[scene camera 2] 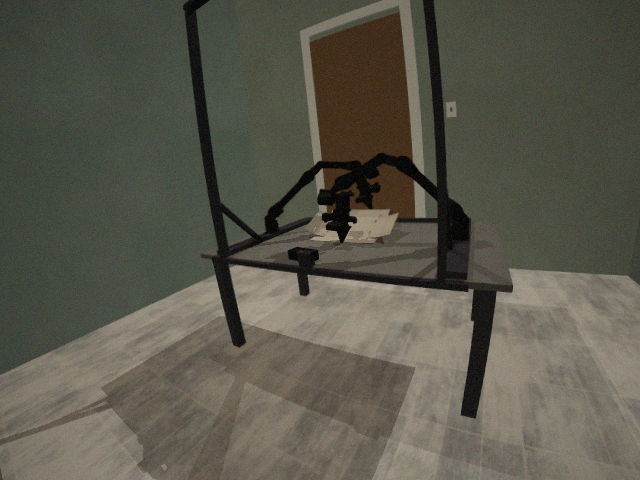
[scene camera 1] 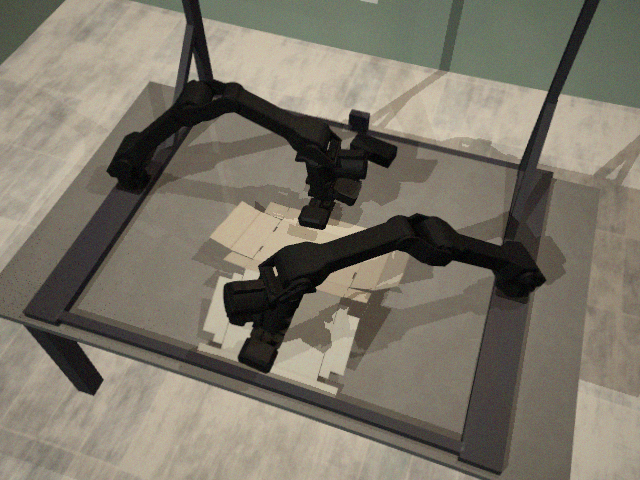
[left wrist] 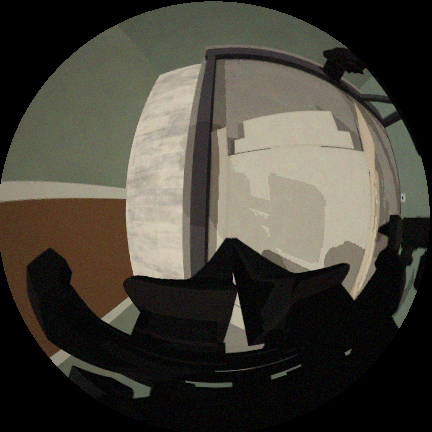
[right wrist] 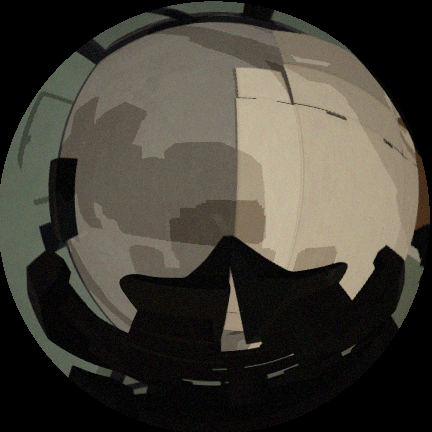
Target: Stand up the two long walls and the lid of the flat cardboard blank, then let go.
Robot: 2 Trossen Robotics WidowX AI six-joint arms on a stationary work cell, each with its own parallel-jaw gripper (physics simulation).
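Places are measured from the left arm's base along level axes (x up, y left, z back), in centimetres.
Pixels of known places: left gripper, fingertip midpoint: (scene camera 2: pixel 371 209) (scene camera 1: pixel 263 345) (left wrist: pixel 229 242); right gripper, fingertip midpoint: (scene camera 2: pixel 341 242) (scene camera 1: pixel 327 216) (left wrist: pixel 377 229) (right wrist: pixel 227 240); left arm's base, link origin: (scene camera 2: pixel 272 232) (scene camera 1: pixel 513 287); right arm's base, link origin: (scene camera 2: pixel 460 238) (scene camera 1: pixel 134 182).
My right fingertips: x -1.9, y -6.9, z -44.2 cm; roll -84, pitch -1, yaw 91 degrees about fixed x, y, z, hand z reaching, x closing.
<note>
For each thing: its middle in the pictures, then the offset to it from my right fingertips. "spot": a spot on its surface instead.
- narrow tan strip, surface spot: (left wrist: pixel 369 145) spot: dx +5.0, dy +12.7, dz -16.1 cm
- black box, body centre: (right wrist: pixel 60 197) (scene camera 1: pixel 373 149) (scene camera 2: pixel 303 254) dx +1.7, dy -22.8, dz +4.6 cm
- small block, body centre: (right wrist: pixel 51 236) (scene camera 1: pixel 358 121) (scene camera 2: pixel 305 258) dx +3.1, dy -30.0, dz -1.6 cm
The cardboard blank (scene camera 1: pixel 338 232) (scene camera 2: pixel 382 222) (right wrist: pixel 350 160) lies mid-table, its end parts tilted up a little. The back long wall (right wrist: pixel 270 145) looks nearly flat in the right wrist view. The pale lid panel (scene camera 1: pixel 305 364) (left wrist: pixel 345 200) lies low toward the front rail. Beside it in the left wrist view, a narrow tan strip (left wrist: pixel 369 145) shows nearly edge-on; the arm hides much of this fold elsewhere. My left gripper (scene camera 1: pixel 258 355) (scene camera 2: pixel 368 206) (left wrist: pixel 229 242) is shut and empty above the lid. My right gripper (scene camera 1: pixel 315 217) (scene camera 2: pixel 341 241) (right wrist: pixel 227 240) is shut and empty by the blank's back edge.
A black box (scene camera 1: pixel 381 150) (scene camera 2: pixel 303 254) (right wrist: pixel 65 190) stands at the back edge behind my right gripper, with a small block (scene camera 1: pixel 358 119) beside it. The front rail (scene camera 1: pixel 387 410) runs close to the lid. My left arm (scene camera 1: pixel 356 250) crosses over the blank.
</note>
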